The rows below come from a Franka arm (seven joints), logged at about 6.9 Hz.
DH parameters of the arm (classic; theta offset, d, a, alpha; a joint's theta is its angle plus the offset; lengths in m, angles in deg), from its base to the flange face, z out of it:
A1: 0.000 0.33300 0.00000 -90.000
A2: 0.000 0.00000 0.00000 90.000
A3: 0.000 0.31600 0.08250 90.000
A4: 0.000 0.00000 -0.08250 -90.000
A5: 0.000 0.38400 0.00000 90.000
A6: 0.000 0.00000 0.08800 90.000
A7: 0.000 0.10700 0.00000 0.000
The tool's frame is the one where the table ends.
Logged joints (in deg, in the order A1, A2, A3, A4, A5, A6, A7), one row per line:
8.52, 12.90, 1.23, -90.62, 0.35, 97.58, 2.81
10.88, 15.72, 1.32, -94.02, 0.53, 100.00, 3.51
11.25, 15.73, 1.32, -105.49, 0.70, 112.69, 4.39
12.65, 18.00, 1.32, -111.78, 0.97, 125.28, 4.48
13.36, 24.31, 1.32, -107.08, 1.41, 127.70, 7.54
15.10, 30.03, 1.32, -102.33, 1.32, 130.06, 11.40
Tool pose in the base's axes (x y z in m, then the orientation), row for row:
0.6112, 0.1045, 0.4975, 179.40, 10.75, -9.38
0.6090, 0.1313, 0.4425, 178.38, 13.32, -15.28
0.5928, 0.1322, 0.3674, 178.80, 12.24, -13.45
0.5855, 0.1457, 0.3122, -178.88, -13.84, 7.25
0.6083, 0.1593, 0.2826, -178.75, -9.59, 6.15
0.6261, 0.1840, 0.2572, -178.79, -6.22, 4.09
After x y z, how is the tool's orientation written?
As a rotation vector, in degrees.
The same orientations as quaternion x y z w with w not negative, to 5 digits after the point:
0.99685, 0.05973, -0.05212, 0.00029
0.99360, 0.07419, -0.08511, 0.00412
0.99486, 0.06810, -0.07484, 0.00242
-0.99620, -0.07708, 0.04038, 0.00383
-0.99795, -0.05354, 0.03433, 0.00774
-0.99909, -0.03476, 0.02286, 0.00921

